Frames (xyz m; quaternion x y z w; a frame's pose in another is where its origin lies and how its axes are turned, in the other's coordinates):
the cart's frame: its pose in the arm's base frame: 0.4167 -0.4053 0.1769 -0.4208 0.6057 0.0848 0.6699
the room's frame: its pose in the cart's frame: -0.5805 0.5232 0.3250 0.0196 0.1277 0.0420 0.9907
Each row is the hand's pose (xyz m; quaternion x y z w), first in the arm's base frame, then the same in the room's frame.
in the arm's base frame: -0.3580 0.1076 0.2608 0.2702 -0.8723 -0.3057 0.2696
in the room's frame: 0.2676 0.2075 -0.5245 -0.4395 0.5992 0.3422 0.5750
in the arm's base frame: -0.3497 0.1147 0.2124 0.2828 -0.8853 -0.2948 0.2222
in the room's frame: 0.3062 0.2265 -0.4997 -0.4203 0.5783 0.3297 0.6166
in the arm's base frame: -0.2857 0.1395 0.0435 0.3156 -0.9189 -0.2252 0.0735
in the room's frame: 0.4410 0.2716 -0.3855 -0.3311 0.5220 0.2716 0.7377
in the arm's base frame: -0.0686 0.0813 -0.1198 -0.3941 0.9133 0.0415 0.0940
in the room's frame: 0.6120 0.1647 -0.1946 -0.1831 0.4757 0.0977 0.8547
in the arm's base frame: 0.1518 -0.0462 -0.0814 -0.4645 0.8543 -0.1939 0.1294
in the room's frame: 0.6420 -0.0719 -0.0973 -0.0477 0.5108 -0.1156 0.8505
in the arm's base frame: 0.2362 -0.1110 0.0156 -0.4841 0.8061 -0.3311 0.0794
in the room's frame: 0.5897 -0.2060 -0.0929 0.0157 0.5718 -0.2270 0.7882
